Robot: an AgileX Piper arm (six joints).
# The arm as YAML. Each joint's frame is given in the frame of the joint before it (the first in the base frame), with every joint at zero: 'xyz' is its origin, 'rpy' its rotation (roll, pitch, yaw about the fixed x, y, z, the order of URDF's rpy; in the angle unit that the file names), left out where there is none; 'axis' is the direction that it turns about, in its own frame. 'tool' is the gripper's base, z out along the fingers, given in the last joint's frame.
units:
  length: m
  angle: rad
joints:
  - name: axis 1
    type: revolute
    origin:
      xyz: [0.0, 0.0, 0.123]
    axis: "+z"
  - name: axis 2
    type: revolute
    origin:
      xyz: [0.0, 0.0, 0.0]
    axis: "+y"
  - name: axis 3
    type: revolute
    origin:
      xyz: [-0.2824, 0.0, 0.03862]
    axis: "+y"
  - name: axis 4
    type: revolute
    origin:
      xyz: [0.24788, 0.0, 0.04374]
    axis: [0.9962, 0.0, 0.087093]
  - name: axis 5
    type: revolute
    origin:
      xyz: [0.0, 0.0, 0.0]
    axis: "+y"
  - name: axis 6
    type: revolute
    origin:
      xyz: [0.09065, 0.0, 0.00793]
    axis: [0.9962, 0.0, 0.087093]
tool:
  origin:
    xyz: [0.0, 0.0, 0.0]
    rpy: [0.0, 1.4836, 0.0]
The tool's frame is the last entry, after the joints.
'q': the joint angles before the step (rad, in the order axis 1, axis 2, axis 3, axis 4, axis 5, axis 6). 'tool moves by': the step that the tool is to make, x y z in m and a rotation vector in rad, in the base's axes. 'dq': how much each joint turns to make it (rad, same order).
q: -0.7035, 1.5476, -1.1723, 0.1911, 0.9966, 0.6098
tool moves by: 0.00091, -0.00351, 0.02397, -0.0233, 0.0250, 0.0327
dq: 0.0000, 0.0000, -0.0987, -0.0374, 0.1051, -0.0067
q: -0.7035, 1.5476, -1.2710, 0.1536, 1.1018, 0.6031
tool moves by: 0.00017, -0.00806, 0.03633, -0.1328, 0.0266, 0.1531
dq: 0.0000, 0.0000, -0.1418, -0.0781, 0.0911, -0.1408
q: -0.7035, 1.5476, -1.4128, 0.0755, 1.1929, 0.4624
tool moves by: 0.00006, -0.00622, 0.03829, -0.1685, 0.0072, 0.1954
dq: 0.0000, 0.0000, -0.1414, -0.0561, 0.0467, -0.2092
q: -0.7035, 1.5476, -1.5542, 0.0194, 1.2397, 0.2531
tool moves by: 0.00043, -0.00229, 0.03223, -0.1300, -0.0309, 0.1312
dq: -0.0021, 0.0000, -0.1138, -0.0095, 0.0079, -0.1515
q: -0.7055, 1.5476, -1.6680, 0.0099, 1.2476, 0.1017
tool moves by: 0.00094, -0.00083, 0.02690, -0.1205, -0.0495, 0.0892
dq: 0.0000, 0.0000, -0.0890, 0.0000, -0.0260, -0.1075
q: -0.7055, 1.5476, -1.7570, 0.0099, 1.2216, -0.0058
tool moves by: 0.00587, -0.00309, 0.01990, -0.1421, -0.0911, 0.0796
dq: 0.0000, 0.0000, -0.0443, 0.0185, -0.1156, -0.1014
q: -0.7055, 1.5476, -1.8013, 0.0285, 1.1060, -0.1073
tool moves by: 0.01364, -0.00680, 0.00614, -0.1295, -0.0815, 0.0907
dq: 0.0000, 0.0185, -0.0044, 0.0525, -0.1545, -0.1275
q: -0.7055, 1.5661, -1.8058, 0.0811, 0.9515, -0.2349
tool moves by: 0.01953, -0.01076, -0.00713, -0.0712, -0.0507, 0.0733
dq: 0.0000, 0.0483, 0.0000, 0.0759, -0.1232, -0.1179
